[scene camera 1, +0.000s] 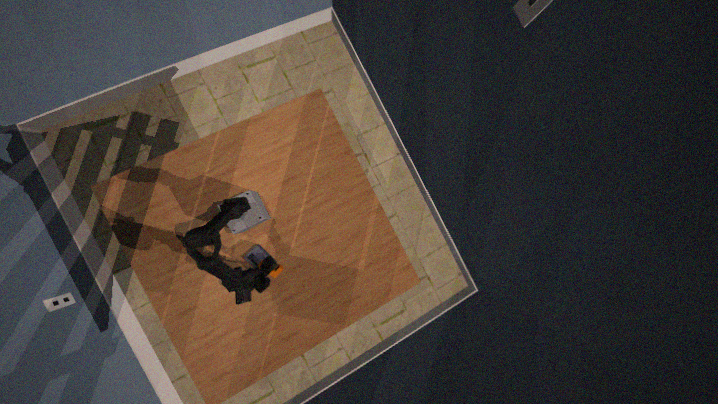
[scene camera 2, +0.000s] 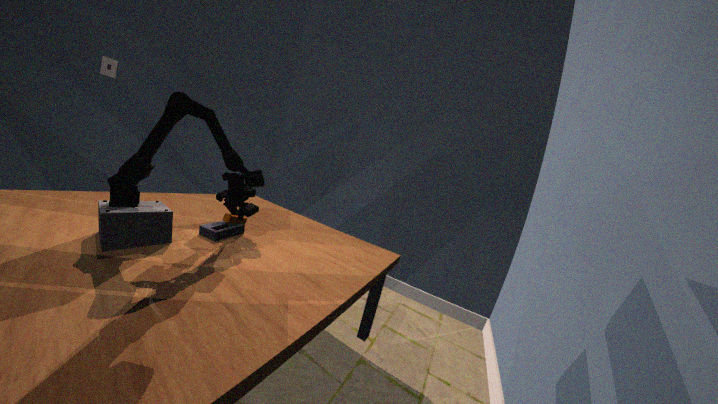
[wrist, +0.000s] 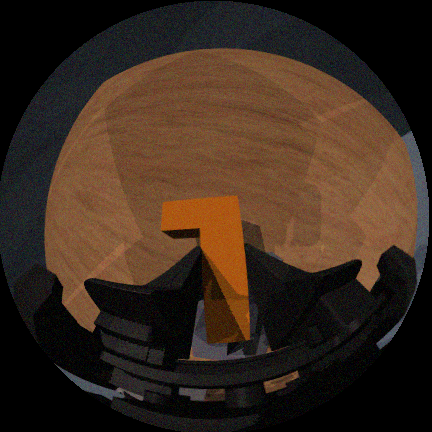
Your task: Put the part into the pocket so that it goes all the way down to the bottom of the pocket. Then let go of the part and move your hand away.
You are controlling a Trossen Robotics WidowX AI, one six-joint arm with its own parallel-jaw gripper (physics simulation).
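Frame: origin at the arm's base, x ahead, y left, z up, level; millimetres.
Seen in the pictures: gripper, between the fingertips: (scene camera 1: pixel 271 271) (scene camera 2: pixel 238 218) (wrist: pixel 221 249); arm's base, origin of its link: (scene camera 1: pixel 242 205) (scene camera 2: pixel 123 204).
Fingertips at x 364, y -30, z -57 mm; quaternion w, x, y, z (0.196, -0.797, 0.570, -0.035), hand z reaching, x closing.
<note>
Pixels of each thing's top centre, then the offset from my fingertips to it. Level surfaces: height alone.
- orange L-shaped piece, centre of its top: (wrist: pixel 193 287) (scene camera 2: pixel 233 211) (scene camera 1: pixel 268 268) dz +31, dx -21, dy +7 mm
- small grey-blue block, centre of its top: (wrist: pixel 230 324) (scene camera 2: pixel 223 225) (scene camera 1: pixel 259 260) dz -12, dx -75, dy -35 mm
- wooden table, height of its surface: dz -48 mm
The part is an orange L-shaped piece (scene camera 1: pixel 276 271) (scene camera 2: pixel 233 218) (wrist: pixel 220 217). The pocket is in a small grey-blue block (scene camera 1: pixel 258 250) (scene camera 2: pixel 219 234) (wrist: pixel 201 350) on the table. My gripper (scene camera 1: pixel 271 264) (scene camera 2: pixel 239 214) (wrist: pixel 221 249) is shut on the part's long leg. In scene camera 2 the part is at the block's right end, above its rim, and a dark stretch of the pocket shows to its left. In the wrist view the short leg is over the table, past the block, and the long leg's near end overlaps the block. The fingers hide much of the block, and contact with its rim cannot be told.
The arm's grey base box (scene camera 1: pixel 252 220) (scene camera 2: pixel 135 228) stands on the wooden table (scene camera 1: pixel 321 200) (scene camera 2: pixel 301 286) (wrist: pixel 215 125), left of the block in scene camera 2. The table's edge lies beyond the block. Dark arm shadows cross the table top.
</note>
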